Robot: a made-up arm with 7 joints.
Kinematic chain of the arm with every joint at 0, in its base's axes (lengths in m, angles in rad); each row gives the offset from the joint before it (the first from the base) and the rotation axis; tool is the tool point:
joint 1: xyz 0 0 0 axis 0 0.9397 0.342
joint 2: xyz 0 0 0 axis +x
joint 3: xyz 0 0 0 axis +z
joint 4: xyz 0.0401 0 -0.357 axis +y
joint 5: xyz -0.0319 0 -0.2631 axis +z
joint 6: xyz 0 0 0 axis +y
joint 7: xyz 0 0 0 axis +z
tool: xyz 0 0 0
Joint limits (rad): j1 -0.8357..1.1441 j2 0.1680..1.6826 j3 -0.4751..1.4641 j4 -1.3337..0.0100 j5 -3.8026..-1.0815 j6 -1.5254..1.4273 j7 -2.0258..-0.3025
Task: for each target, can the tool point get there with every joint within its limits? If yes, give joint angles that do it. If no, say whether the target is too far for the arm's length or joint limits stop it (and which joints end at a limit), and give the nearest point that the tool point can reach.
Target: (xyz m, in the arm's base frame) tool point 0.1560 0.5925 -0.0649
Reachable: yes | joints -0.0862 1.3162 0.5210 -0.5606 -1.8457 1.1142 -0.5538
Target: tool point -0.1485 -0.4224 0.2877
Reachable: no: joint limits stop it (at a limit: joint 1, joint 2, joint 3, joint 4) | nearest point -0.5525 -0.0195 -0.2802 | short by 0.805 m
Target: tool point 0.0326 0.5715 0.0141
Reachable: yes | joints 0.2361 1.1740 1.2744 -1.0619 -2.0464 -1.2529 -0.5791
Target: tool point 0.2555 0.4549 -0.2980
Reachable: yes | joints -0.2543 0.6782 0.8315 -0.7890 -1.5993 -0.8791 -0.7594
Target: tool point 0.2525 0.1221 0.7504
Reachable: no: too far | nearest point 0.1561 0.3697 0.3528 | short by 0.478 m
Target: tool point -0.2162 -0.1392 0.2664
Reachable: no: joint limits stop it (at a limit: joint 1, joint 2, joint 4) | nearest point -0.0824 0.4186 0.3217 | short by 0.576 m
